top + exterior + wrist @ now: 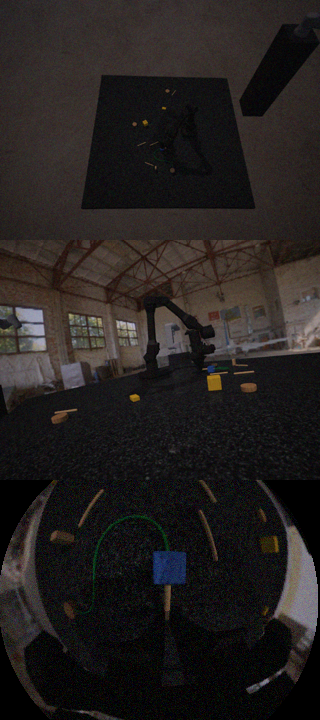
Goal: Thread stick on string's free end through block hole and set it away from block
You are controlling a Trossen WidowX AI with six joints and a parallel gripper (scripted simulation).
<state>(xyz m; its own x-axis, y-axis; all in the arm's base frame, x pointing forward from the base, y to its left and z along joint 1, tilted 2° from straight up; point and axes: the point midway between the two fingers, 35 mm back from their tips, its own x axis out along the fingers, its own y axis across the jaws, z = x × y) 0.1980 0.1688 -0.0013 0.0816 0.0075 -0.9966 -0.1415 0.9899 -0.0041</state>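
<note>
My gripper tip is now 5 cm short of the blue block and 1 cm to the right of it. The rest, counted from my gripper tip: round wooden button 20 cm to the left, 3 cm behind; then yellow cube 24 cm to the right, 20 cm ahead, 1 cm above; then wooden block 18 cm to the left, 11 cm ahead, 1 cm above.
</note>
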